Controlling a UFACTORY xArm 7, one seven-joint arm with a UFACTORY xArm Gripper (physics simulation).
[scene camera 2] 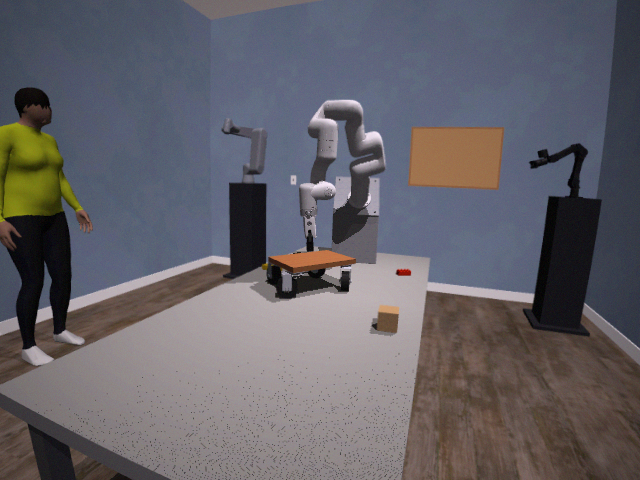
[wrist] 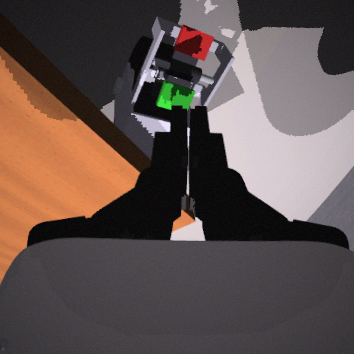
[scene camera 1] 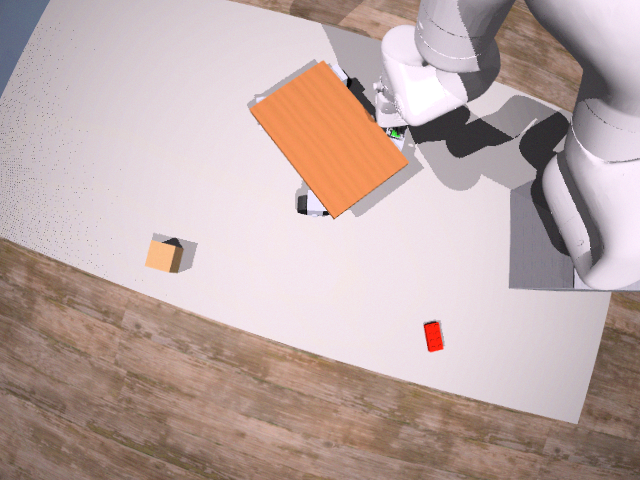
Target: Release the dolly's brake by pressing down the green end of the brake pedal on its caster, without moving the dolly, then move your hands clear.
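There is a dolly here, and I see it in the wrist view [70, 160]. Scene camera 1 and scene camera 2 show the dolly too, and on it [scene camera 1: 334, 144] and [scene camera 2: 318, 257] are the same spot.
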